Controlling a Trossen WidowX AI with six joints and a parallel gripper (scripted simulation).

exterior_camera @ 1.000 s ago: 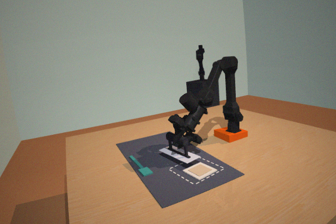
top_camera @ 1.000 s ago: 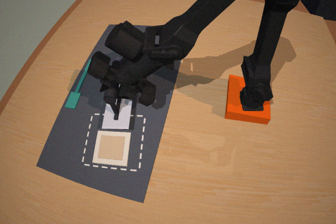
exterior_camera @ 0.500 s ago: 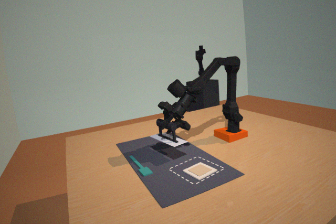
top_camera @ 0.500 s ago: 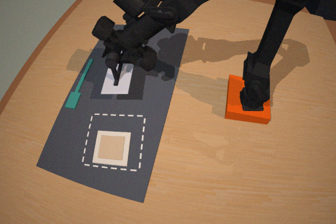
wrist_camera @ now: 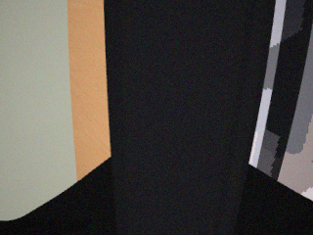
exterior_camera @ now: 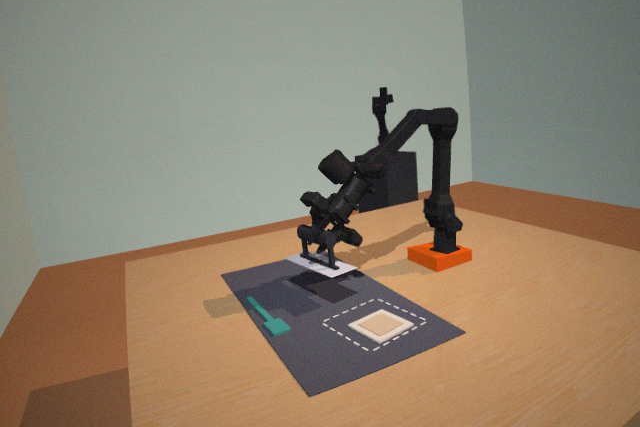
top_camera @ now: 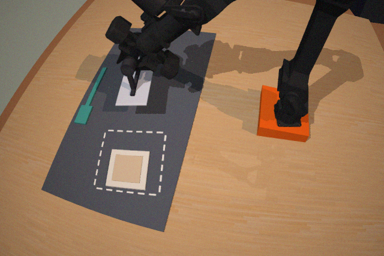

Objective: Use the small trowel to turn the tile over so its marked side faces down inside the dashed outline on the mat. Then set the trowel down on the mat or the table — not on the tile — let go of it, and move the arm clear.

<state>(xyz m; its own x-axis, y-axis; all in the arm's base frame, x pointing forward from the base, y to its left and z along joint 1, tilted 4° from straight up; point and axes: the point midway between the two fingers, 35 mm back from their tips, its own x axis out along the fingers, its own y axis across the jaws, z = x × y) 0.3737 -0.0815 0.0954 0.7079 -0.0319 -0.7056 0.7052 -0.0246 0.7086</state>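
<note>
The mat lies 150 mm below my gripper tip. Round my gripper tip: tile (200 mm to the left, 130 mm below, 10 mm behind); teal trowel (140 mm ahead, 130 mm below).
</note>
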